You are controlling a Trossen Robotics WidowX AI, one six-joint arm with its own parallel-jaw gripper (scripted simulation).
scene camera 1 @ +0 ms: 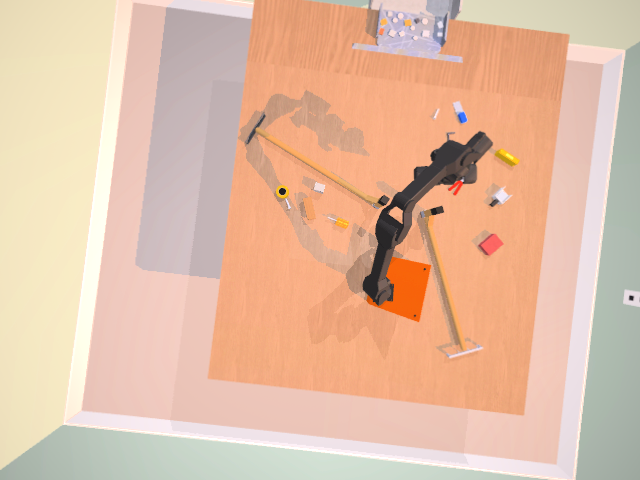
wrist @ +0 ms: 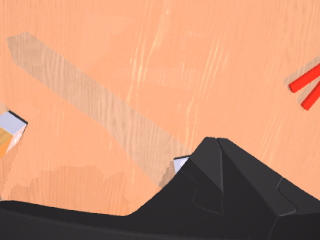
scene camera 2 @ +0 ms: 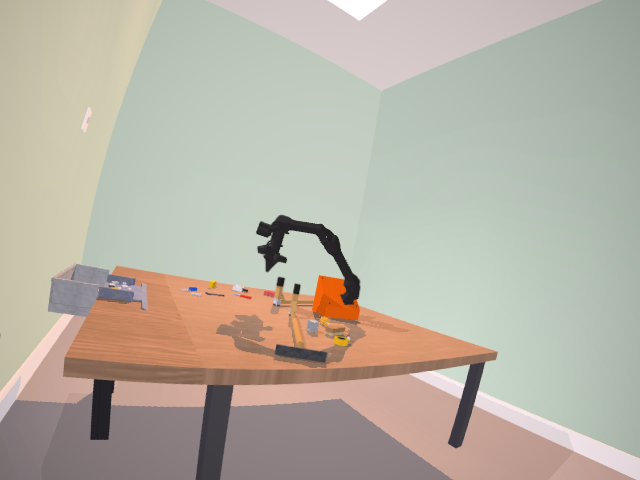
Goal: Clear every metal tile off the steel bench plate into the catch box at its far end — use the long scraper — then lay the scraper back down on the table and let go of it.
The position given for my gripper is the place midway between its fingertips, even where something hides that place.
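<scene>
Gripper state: my gripper (wrist: 213,148) is shut and holds nothing. A long scraper (scene camera 1: 377,203) is present, with a second view of the scraper (scene camera 2: 300,352). Also present is a steel bench plate (scene camera 1: 476,56); a second view shows the plate (scene camera 2: 139,336).
</scene>
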